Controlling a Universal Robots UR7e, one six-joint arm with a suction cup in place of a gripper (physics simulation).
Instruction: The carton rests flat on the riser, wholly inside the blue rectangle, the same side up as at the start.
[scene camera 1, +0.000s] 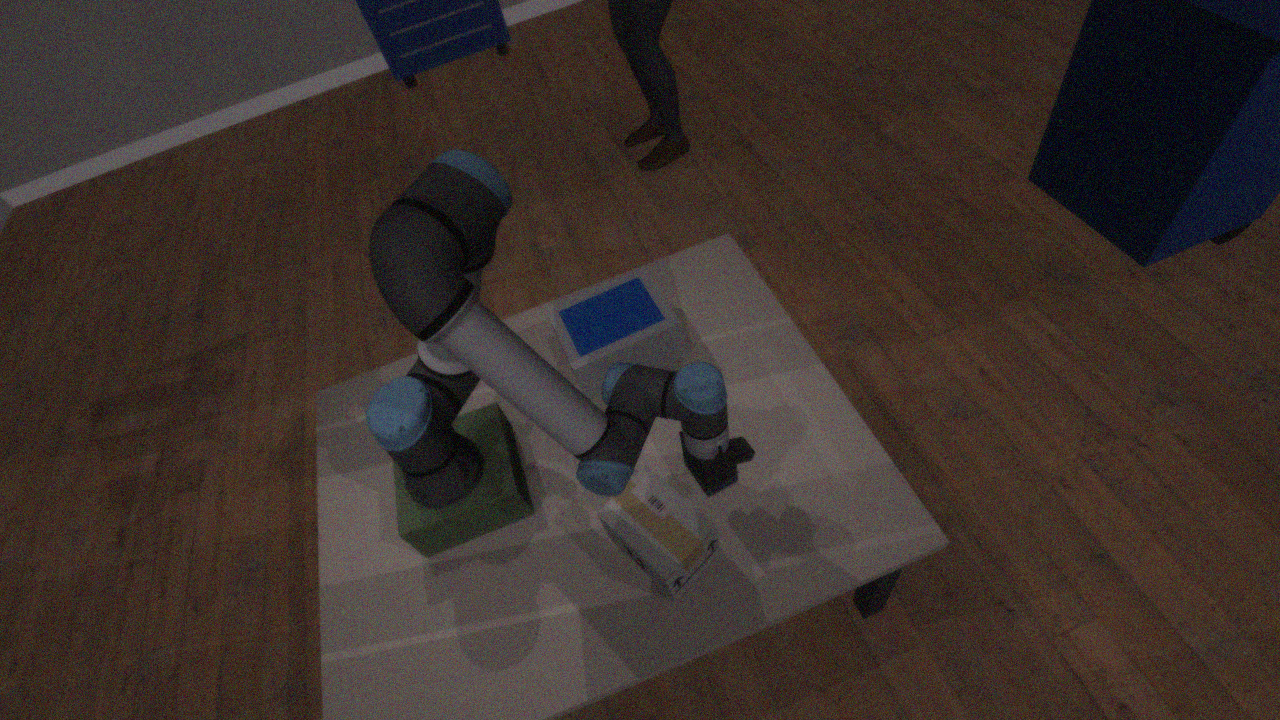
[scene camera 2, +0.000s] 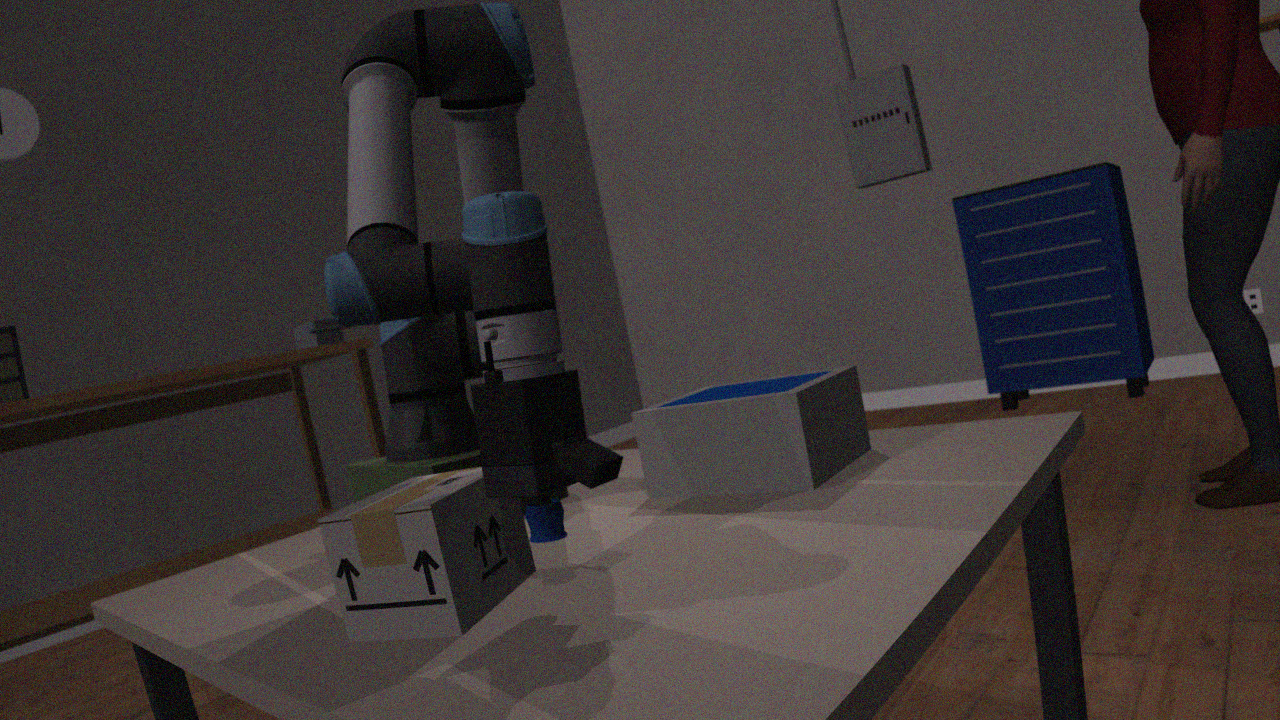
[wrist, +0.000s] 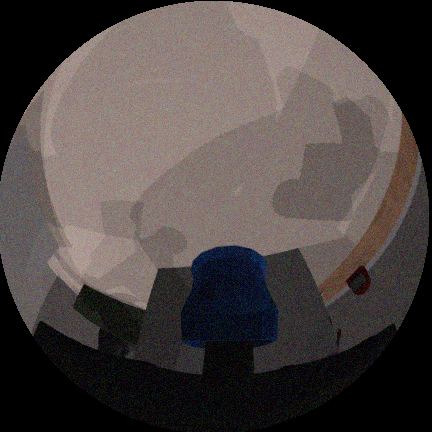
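Seen in the pictures: hand, its tool point: (scene camera 2: 548, 537) (wrist: 228, 273); arm's base, origin of its link: (scene camera 1: 446, 473) (scene camera 2: 436, 453) (wrist: 120, 338).
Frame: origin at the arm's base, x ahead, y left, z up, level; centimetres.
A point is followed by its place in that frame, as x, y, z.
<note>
The white carton (scene camera 1: 659, 528) @[30.2, -32.9, 1.4] (scene camera 2: 395, 586) @[33.3, -39.1, -5.7] (wrist: 300, 305) @[38.1, -35.4, -4.2] stands flat on the table with tan tape on top and its side arrows pointing up. The grey riser (scene camera 1: 640, 349) @[46.6, 5.8, -1.7] (scene camera 2: 725, 456) @[45.1, 5.9, -5.8] bears the blue rectangle (scene camera 1: 611, 316) @[45.0, 15.5, 1.2] (scene camera 2: 751, 388) @[46.0, 15.6, 1.2] on its top, with no carton on it. My gripper's blue suction cup (scene camera 2: 546, 539) (wrist: 228, 252) points down, low over the table beside the carton, on its riser-facing side. The black tool body hides it in scene camera 1. The cup is off the carton's top and holds nothing; any gap to the side face is unclear.
The arm's green base block (scene camera 1: 465, 514) @[0.5, -9.9, -0.9] (wrist: 112, 312) @[12.5, -2.4, -6.5] stands beyond the carton on the table (scene camera 1: 859, 501) @[65.3, -43.2, -10.8] (scene camera 2: 966, 501) @[76.2, -4.5, -10.8]. A person (scene camera 1: 657, 89) (scene camera 2: 1230, 223) and a blue drawer cabinet (scene camera 1: 438, 35) (scene camera 2: 1051, 277) are beyond the table.
</note>
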